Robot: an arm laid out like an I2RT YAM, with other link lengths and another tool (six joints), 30 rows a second.
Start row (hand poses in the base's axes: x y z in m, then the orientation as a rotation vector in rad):
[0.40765 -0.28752 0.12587 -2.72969 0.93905 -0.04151]
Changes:
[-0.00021 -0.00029 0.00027 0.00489 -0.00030 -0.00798]
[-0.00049 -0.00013 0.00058 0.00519 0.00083 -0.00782]
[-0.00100 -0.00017 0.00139 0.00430 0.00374 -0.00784]
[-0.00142 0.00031 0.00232 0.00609 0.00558 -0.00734]
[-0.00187 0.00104 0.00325 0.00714 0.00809 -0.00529]
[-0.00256 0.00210 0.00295 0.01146 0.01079 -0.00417]
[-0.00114 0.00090 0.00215 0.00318 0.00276 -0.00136]
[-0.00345 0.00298 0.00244 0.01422 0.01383 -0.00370]
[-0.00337 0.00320 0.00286 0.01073 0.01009 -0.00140]
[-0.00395 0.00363 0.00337 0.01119 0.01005 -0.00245]
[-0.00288 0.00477 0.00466 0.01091 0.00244 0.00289]
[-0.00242 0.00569 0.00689 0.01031 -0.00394 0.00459]
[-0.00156 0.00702 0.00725 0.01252 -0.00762 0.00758]
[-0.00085 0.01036 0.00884 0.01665 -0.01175 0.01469]
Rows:
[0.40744 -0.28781 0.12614 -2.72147 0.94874 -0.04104]
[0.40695 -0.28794 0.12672 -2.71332 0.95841 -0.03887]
[0.40595 -0.28811 0.12811 -2.70673 0.96910 -0.03321]
[0.40453 -0.28780 0.13043 -2.69920 0.97916 -0.02410]
[0.40266 -0.28676 0.13368 -2.69232 0.98687 -0.01071]
[0.40010 -0.28466 0.13663 -2.68270 0.99270 0.00863]
[0.39896 -0.28376 0.13878 -2.67985 0.99450 0.01363]
[0.39551 -0.28078 0.14122 -2.66855 0.99975 0.03839]
[0.39214 -0.27758 0.14408 -2.66053 1.00169 0.05682]
[0.38819 -0.27395 0.14745 -2.65144 1.00481 0.07512]
[0.38531 -0.26918 0.15211 -2.64364 0.99854 0.08425]
[0.38289 -0.26349 0.15900 -2.63587 0.98819 0.08496]
[0.38133 -0.25647 0.16625 -2.62682 0.97212 0.08253]
[0.38048 -0.24611 0.17509 -2.61661 0.94432 0.07830]

